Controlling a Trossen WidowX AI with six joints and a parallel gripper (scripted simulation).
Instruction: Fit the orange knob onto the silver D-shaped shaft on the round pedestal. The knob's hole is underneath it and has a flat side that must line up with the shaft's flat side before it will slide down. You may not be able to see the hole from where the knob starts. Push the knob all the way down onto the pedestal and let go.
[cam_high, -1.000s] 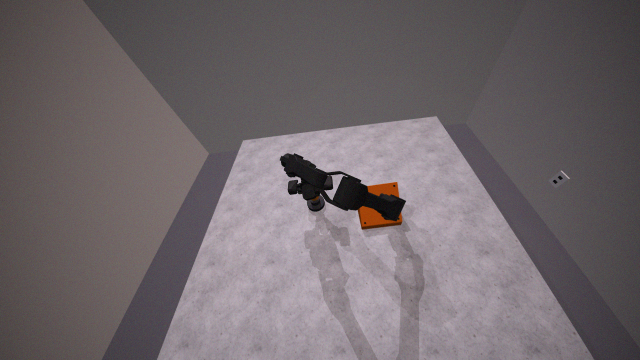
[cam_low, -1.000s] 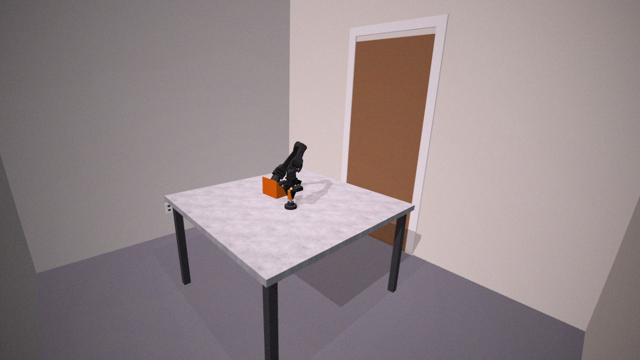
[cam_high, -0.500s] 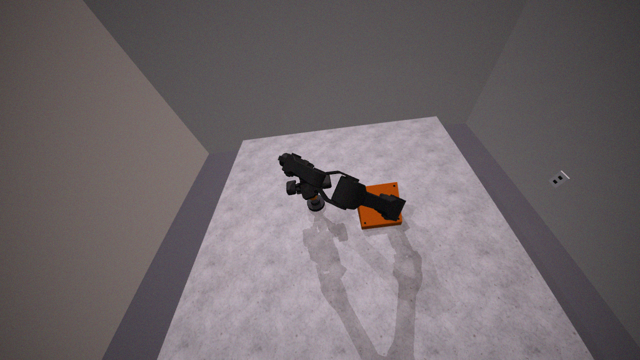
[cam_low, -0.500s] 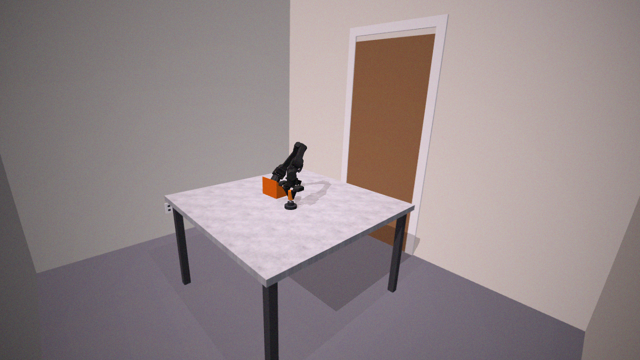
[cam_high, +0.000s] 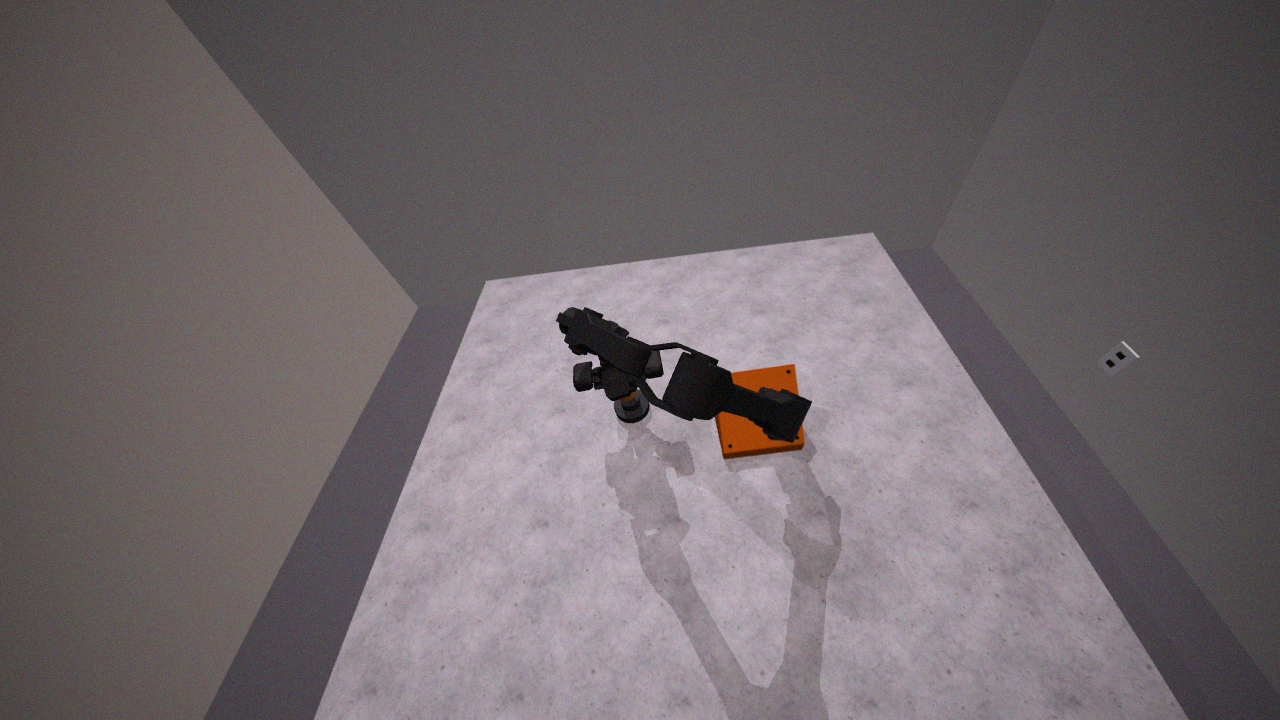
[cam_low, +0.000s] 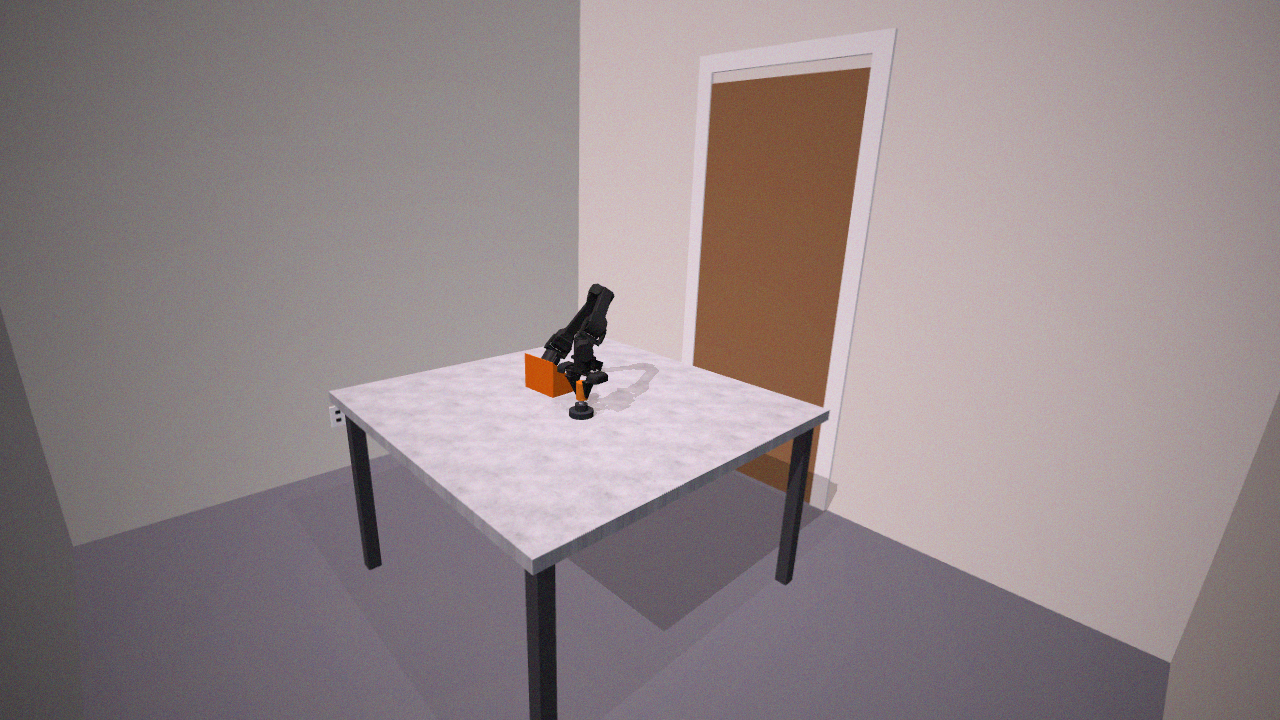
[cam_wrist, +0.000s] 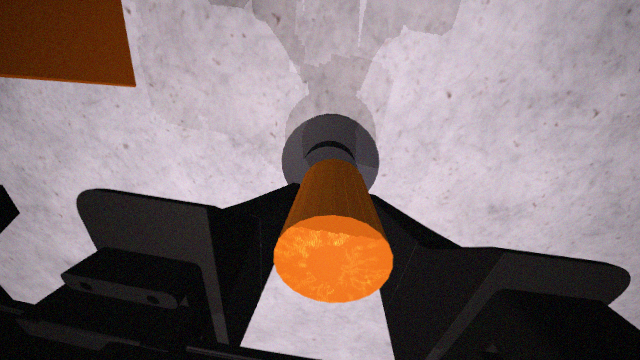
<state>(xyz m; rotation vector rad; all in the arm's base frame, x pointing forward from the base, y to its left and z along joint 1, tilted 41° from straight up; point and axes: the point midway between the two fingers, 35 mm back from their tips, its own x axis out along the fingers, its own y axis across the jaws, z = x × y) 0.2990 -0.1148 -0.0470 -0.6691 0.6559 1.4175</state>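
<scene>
Right now my gripper tip is 40 mm below the orange knob. Also, from my gripper tip: round pedestal: 40 mm below.
</scene>
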